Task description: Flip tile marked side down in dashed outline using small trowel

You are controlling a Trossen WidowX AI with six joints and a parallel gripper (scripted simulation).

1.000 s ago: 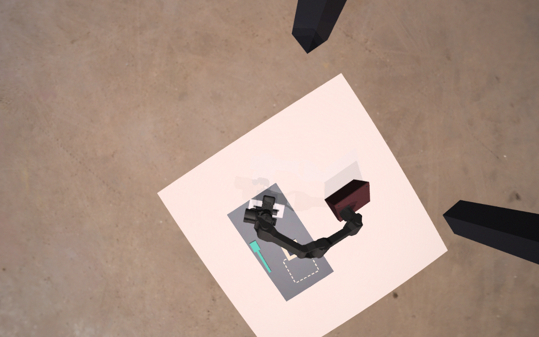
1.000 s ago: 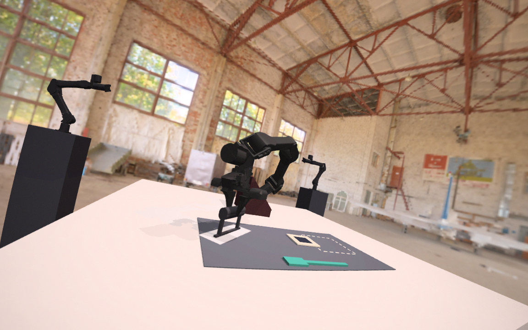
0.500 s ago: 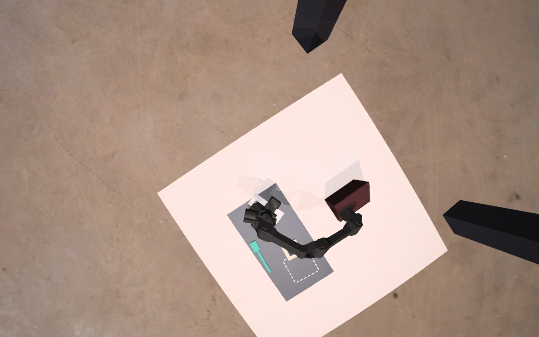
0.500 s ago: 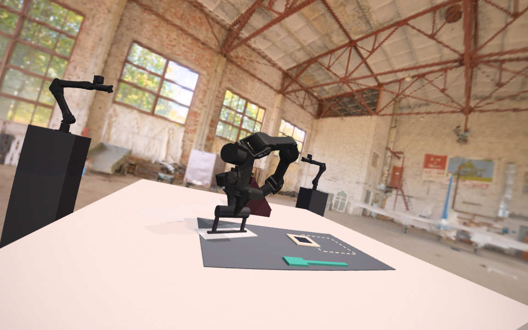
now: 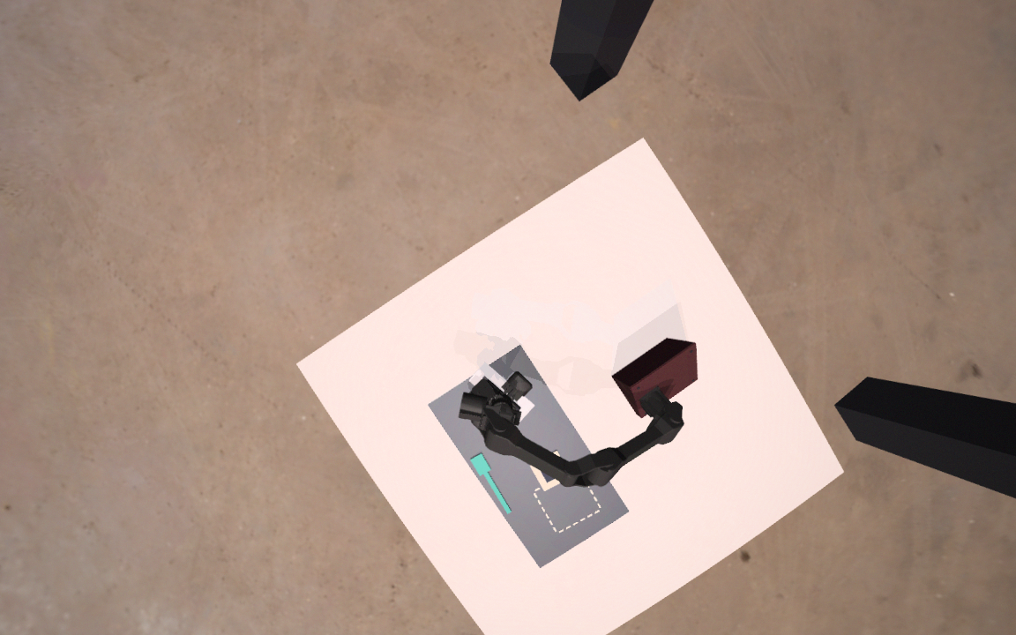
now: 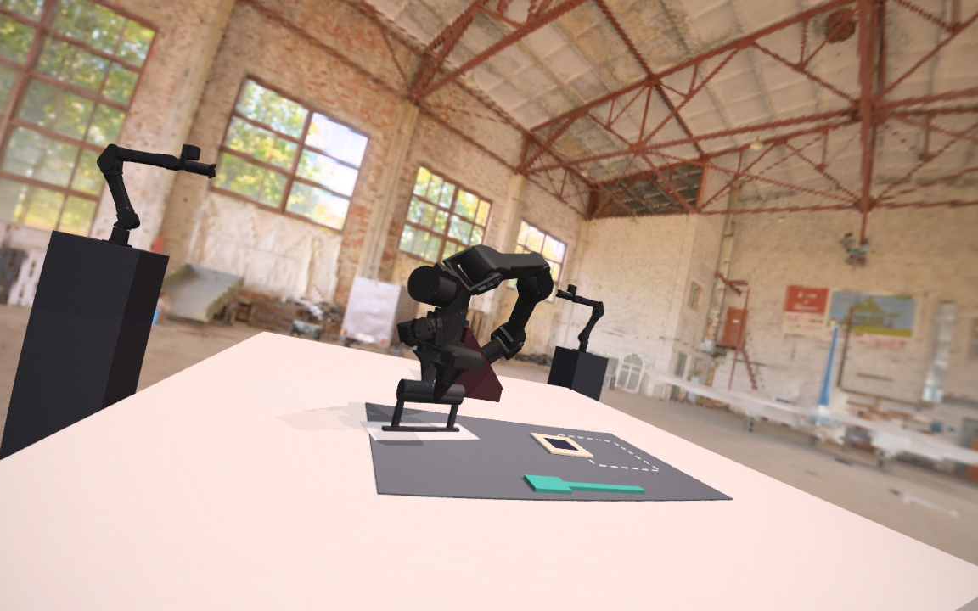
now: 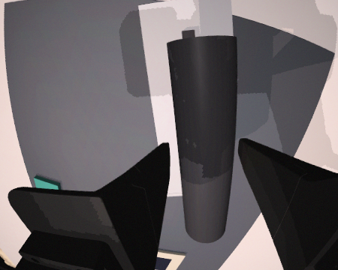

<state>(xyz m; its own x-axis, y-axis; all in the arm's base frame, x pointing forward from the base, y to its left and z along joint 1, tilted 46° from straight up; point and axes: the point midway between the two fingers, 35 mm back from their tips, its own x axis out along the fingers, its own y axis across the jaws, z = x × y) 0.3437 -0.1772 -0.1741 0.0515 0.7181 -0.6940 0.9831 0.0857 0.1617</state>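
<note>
My gripper tip is 20 mm to the right of the trowel and 30 mm above it. Round my gripper tip: cream tile 30 mm ahead, 290 mm to the left, 60 mm below; teal flat piece 190 mm ahead, 190 mm to the left, 60 mm below; grey mat 60 mm ahead, 220 mm to the left, 80 mm below.
</note>
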